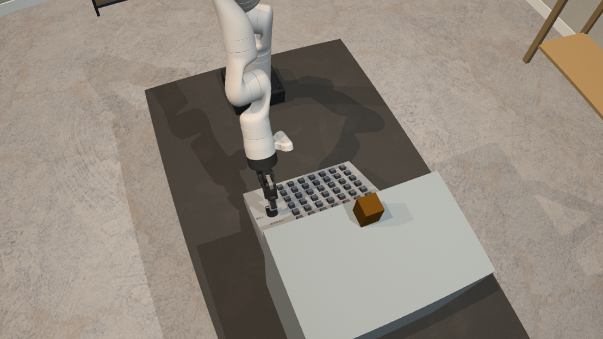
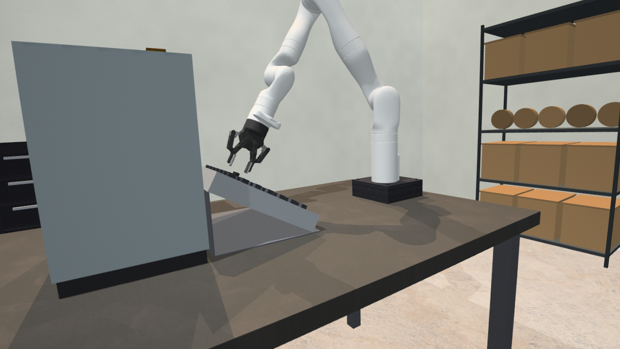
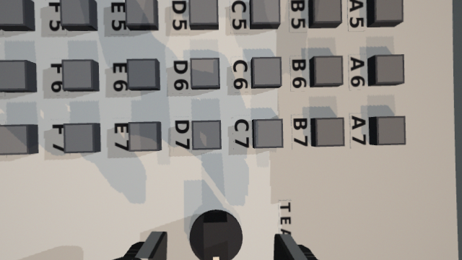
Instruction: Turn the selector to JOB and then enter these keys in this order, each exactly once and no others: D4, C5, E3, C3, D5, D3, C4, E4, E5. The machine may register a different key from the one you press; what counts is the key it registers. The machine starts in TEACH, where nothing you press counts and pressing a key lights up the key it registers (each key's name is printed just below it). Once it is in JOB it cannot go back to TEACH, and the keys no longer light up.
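My gripper is now 3 cm above the selector knob, 2 cm short of it and 1 cm to the left of it. The rest, counted from my hand: key D1: 26 cm to the left, 4 cm below, 2 cm ahead; key E2: 23 cm to the left, 6 cm below, 1 cm behind; sloped keypad panel: 11 cm to the left, 8 cm below, 4 cm ahead.
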